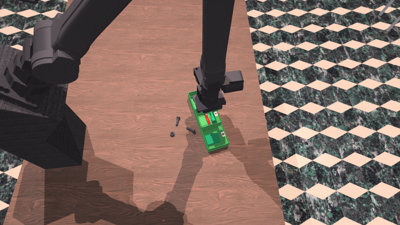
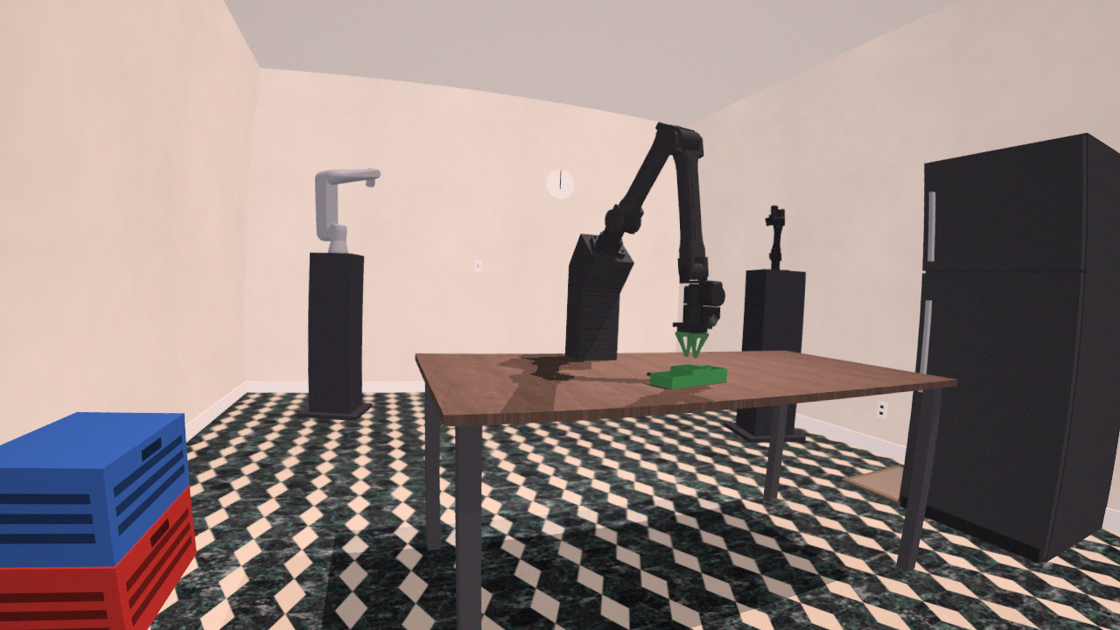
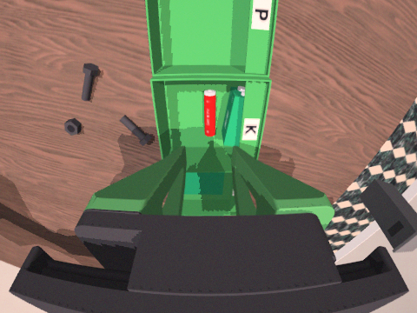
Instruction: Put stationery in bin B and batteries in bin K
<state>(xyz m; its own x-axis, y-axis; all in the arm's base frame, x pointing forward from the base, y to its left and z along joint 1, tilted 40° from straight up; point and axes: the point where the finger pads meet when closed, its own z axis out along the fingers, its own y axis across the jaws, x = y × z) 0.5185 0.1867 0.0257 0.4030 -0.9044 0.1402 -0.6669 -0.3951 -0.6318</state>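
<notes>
My hand is 6 cm above the joined green bins. The rest, counted from my hand: red cylindrical battery 7 cm below; then green 9V battery 2 cm ahead, 2 cm to the left, 6 cm below; then flat green pad 4 cm ahead, 8 cm to the right, 7 cm below.
</notes>
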